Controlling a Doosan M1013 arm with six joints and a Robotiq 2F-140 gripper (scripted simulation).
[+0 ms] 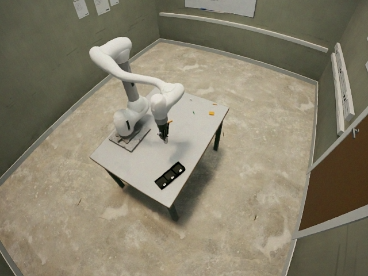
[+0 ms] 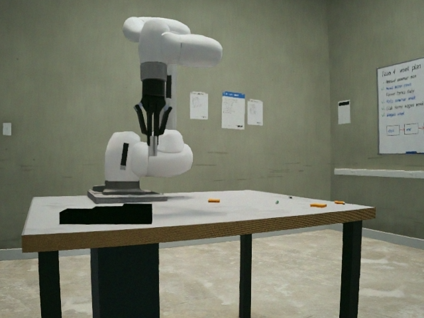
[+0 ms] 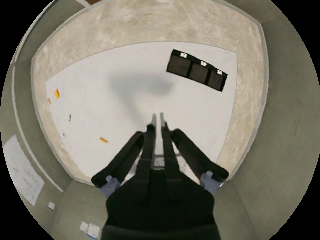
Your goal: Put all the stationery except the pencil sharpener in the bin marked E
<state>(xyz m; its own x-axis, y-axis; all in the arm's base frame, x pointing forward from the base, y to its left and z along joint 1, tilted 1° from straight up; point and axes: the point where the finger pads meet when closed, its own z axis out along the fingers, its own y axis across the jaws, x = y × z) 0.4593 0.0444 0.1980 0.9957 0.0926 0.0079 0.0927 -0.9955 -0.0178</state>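
Now: the black bin 13 cm ahead of my hand, 16 cm to the right of it and 20 cm below it. From my hand the other things lie so: green piece (9 cm behind, 53 cm to the left, 22 cm below); then orange object (7 cm ahead, 61 cm to the left, 22 cm below).
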